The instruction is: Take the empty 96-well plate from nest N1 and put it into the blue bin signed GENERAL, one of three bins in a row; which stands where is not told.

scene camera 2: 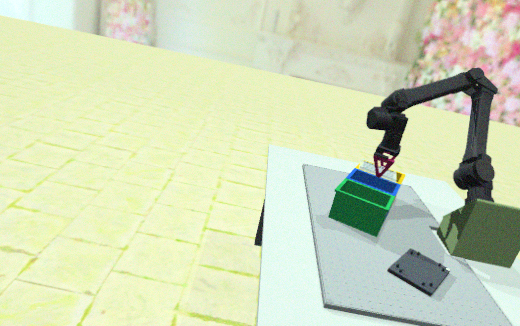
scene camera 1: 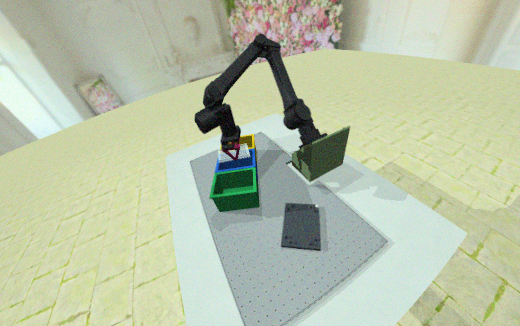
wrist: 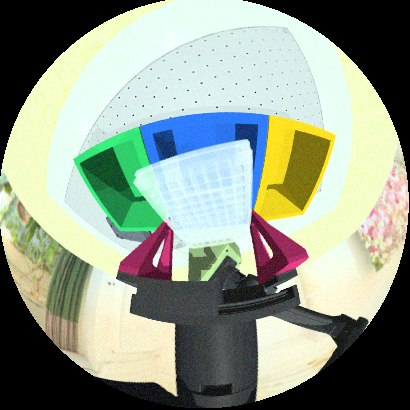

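Where they show: gripper, fingertip midpoint: [scene camera 2: 380, 173] [scene camera 1: 236, 153] [wrist: 209, 215]; arm's base, origin of the base link: [scene camera 2: 479, 214] [scene camera 1: 313, 143] [wrist: 220, 271].
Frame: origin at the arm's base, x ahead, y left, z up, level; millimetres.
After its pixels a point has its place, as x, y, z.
My gripper [scene camera 1: 235, 157] @(310, -115, 24) [scene camera 2: 379, 175] @(310, -115, 24) [wrist: 209, 215] @(310, -115, 24) is shut on the clear 96-well plate [scene camera 1: 243, 151] @(283, -97, 31) [scene camera 2: 370, 168] @(352, -103, 37) [wrist: 205, 190] @(354, -133, 39). The plate is held above the row of bins, over the blue bin [scene camera 1: 244, 163] @(278, -163, -84) [scene camera 2: 372, 181] @(307, -175, -35) [wrist: 200, 125] @(376, -144, -107); in the wrist view one corner overlaps the green bin. The blue bin is the middle one of the row, and the plate hides part of its opening. No sign is readable. The dark nest [scene camera 1: 301, 226] @(243, 236, -101) [scene camera 2: 420, 271] @(242, 241, -101) lies on the grey perforated board, with no plate on it.
The green bin [scene camera 1: 235, 200] @(397, 49, -52) [scene camera 2: 357, 215] @(393, 51, -69) [wrist: 127, 145] @(427, -11, -107) and the yellow bin [scene camera 1: 248, 141] @(200, -270, -46) [scene camera 2: 401, 177] @(192, -223, -13) [wrist: 280, 150] @(267, -269, -107) stand against either side of the blue bin. An olive-green block [scene camera 1: 327, 157] @(-6, 82, -30) [scene camera 2: 490, 232] @(-2, 82, -18) stands beside the arm's base. The bins stand on the perforated board [scene camera 1: 260, 280] @(437, 309, -113) [scene camera 2: 350, 280] @(447, 326, -113) [wrist: 225, 75] @(437, -224, -112).
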